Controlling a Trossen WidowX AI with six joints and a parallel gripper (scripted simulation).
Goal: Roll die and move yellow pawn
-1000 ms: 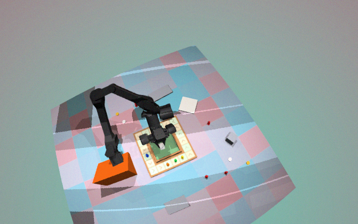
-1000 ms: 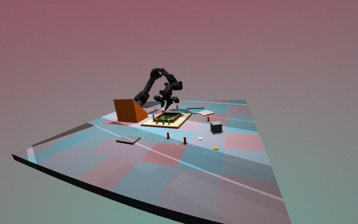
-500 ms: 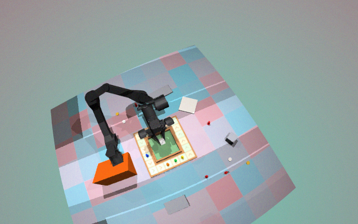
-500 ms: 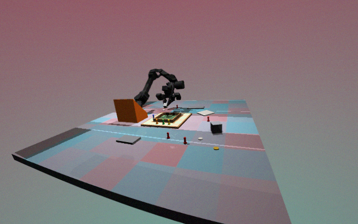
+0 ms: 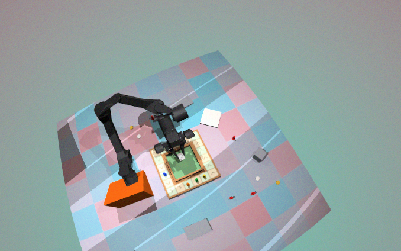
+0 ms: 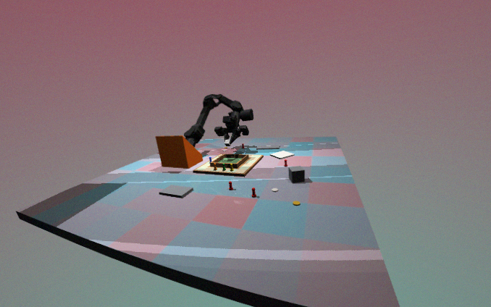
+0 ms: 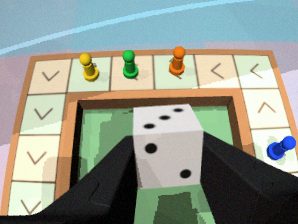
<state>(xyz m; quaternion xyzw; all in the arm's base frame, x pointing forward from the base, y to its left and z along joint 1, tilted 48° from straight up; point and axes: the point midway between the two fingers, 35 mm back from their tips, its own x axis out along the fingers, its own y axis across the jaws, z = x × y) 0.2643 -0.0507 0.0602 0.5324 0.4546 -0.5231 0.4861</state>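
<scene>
My gripper tip is right at the white die. From my gripper tip the other things lie so: green tray (110 mm below); then blue pawn (110 mm behind, 90 mm below, 10 mm to the right); then green pawn (110 mm to the right, 90 mm below, 10 mm ahead).
</scene>
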